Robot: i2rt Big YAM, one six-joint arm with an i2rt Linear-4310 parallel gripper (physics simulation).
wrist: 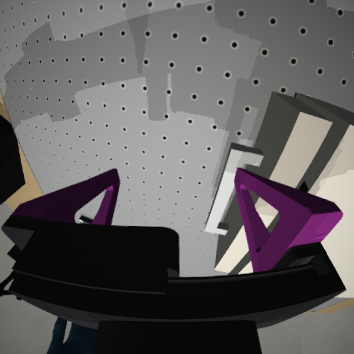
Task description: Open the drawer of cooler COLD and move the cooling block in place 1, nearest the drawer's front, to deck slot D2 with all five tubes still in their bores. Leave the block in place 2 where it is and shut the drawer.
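Frame: origin at the arm's base, x ahead, y left, z up, level; millimetres.
Where they show: gripper, fingertip midpoint: [176, 174].
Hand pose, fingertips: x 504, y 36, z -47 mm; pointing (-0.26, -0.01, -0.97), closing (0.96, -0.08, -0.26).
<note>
After its pixels a point has its place.
A cream cooler [342, 182] {x 608, y 60, z -23 mm} with a dark grey front face [269, 125] {x 572, y 70, z -75 mm} stands at the right in the wrist view. No label on it can be read. A pale, bar-shaped handle [223, 192] {x 542, y 9, z -62 mm} stands out from that face, just left of the gripper's right fingertip. My gripper [176, 174] {x 504, y 36, z -47 mm} is open with nothing between its purple fingers. Its right finger overlaps the cooler's front in the view; whether it touches cannot be told. No cooling block, tube or drawer inside shows, and the deck slots cannot be made out.
The grey perforated deck [155, 195] {x 448, y -53, z -107 mm} spreads below and beyond the fingers, with shadows across it. A black object [9, 160] {x 95, y -3, z -91 mm} stands at the left edge beside a strip of wood. A small part of a dark and light item [86, 219] {x 260, y -158, z -100 mm} shows through the left finger's opening.
</note>
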